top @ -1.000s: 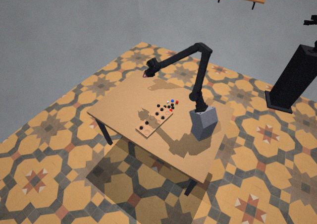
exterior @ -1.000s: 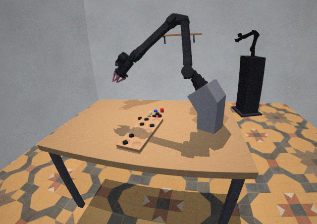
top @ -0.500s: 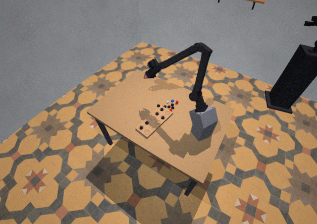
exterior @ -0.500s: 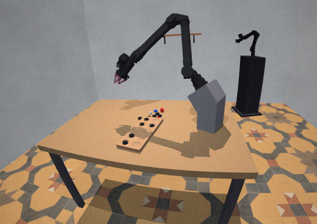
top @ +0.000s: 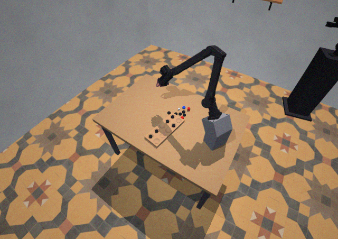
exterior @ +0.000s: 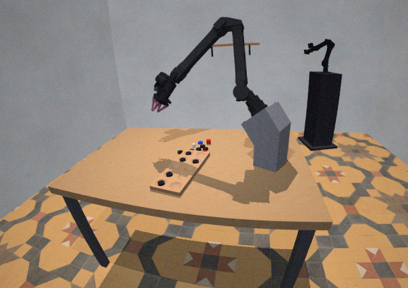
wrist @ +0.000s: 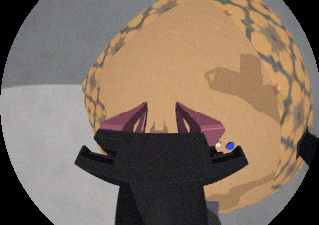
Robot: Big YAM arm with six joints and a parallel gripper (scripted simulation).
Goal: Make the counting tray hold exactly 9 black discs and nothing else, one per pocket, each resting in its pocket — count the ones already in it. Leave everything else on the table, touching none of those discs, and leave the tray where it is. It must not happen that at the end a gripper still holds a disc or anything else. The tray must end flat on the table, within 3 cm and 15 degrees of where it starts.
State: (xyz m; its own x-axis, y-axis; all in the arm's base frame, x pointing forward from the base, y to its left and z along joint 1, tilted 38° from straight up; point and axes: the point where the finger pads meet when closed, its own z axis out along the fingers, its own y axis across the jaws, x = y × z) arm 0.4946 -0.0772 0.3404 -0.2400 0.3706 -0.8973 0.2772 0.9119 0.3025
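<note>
Right now the small white piece is 21 cm behind my hand and 24 cm below it. The rest, counted from my hand: red disc 27 cm behind, 10 cm to the left, 25 cm below; then blue disc 25 cm behind, 4 cm to the right, 25 cm below; then red cube 30 cm behind, 3 cm to the right, 24 cm below.
</note>
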